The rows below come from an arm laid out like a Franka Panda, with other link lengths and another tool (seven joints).
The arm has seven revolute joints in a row. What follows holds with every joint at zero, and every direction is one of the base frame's.
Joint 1 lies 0.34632 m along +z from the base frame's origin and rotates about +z.
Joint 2 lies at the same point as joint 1 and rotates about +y.
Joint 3 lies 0.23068 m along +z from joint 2 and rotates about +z.
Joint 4 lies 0.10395 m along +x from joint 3 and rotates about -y.
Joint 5 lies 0.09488 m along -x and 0.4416 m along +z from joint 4 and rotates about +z.
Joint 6 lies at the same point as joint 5 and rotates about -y.
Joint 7 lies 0.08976 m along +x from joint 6 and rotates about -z.
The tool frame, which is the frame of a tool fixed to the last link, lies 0.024 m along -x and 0.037 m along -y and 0.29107 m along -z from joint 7; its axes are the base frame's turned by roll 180, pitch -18.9 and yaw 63.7 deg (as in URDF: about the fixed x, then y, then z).
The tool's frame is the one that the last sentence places.
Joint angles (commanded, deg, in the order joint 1, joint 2, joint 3, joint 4, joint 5, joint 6, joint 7), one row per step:
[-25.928 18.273 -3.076 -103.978 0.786 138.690 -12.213]
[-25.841 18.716 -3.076 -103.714 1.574 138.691 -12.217]
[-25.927 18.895 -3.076 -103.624 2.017 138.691 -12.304]
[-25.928 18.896 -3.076 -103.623 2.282 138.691 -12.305]
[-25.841 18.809 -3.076 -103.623 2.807 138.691 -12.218]
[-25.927 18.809 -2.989 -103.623 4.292 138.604 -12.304]
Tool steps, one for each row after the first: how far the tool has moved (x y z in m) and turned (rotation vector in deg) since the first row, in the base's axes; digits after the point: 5 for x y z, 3 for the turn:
[0.00138 0.00263 -0.00358 0.645 -0.160 -0.326]
[0.00113 0.00264 -0.00525 0.984 -0.251 -0.564]
[0.00135 0.00323 -0.00540 1.178 -0.361 -0.706]
[0.00269 0.00528 -0.00458 1.549 -0.668 -0.982]
[0.00374 0.00887 -0.00561 2.690 -1.211 -1.696]

